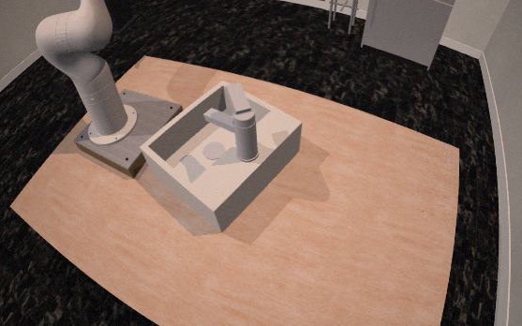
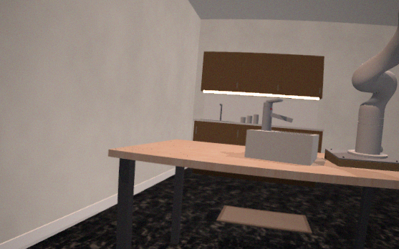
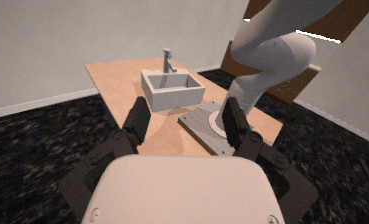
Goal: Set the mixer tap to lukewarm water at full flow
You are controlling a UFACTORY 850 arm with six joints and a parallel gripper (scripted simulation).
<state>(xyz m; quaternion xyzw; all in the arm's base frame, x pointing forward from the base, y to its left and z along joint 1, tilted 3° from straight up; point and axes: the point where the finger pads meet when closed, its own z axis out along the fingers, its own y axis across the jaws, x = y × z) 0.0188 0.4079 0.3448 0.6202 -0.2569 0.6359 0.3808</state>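
My hand is 460 mm short of the flat lever, 470 mm to the left of it and 100 mm above it. Round my hand: grey mixer tap (470 mm ahead, 480 mm to the right, 140 mm below); then grey sink basin (380 mm ahead, 450 mm to the right, 330 mm below).
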